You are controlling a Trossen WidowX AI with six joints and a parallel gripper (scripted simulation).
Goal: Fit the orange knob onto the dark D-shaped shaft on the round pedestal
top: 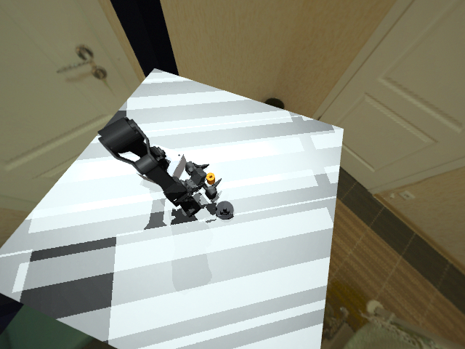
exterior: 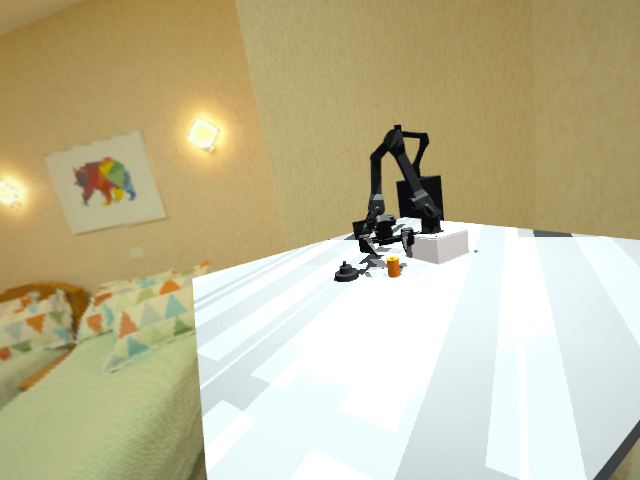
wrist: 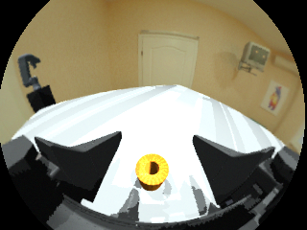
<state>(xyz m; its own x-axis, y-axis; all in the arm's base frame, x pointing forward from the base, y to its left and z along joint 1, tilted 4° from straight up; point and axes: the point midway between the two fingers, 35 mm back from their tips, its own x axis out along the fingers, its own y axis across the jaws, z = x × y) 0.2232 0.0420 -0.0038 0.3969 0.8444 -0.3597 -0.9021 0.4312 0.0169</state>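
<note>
My gripper tip is now 6 cm above the orange knob, 2 cm to the left of it and 2 cm past it. From my gripper tip the other things lie so: dark round pedestal (13 cm to the right, 11 cm ahead, 6 cm below).
</note>
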